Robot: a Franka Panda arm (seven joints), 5 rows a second.
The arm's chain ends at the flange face. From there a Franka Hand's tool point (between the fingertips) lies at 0.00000 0.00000 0.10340 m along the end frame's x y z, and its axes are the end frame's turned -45 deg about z.
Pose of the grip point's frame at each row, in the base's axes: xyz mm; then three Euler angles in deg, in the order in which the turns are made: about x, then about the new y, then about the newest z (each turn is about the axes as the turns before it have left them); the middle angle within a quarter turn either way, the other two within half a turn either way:
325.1 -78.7 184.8 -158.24 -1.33 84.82
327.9 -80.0 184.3 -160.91 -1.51 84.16
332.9 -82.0 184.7 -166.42 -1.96 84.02
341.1 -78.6 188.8 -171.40 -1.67 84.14
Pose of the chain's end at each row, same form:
327.5 -117.0 280.8 -158.24 -1.33 129.82
330.6 -113.8 282.0 -160.91 -1.51 129.16
336.4 -106.3 285.2 -166.42 -1.96 129.02
344.1 -94.1 291.0 -171.40 -1.67 129.14

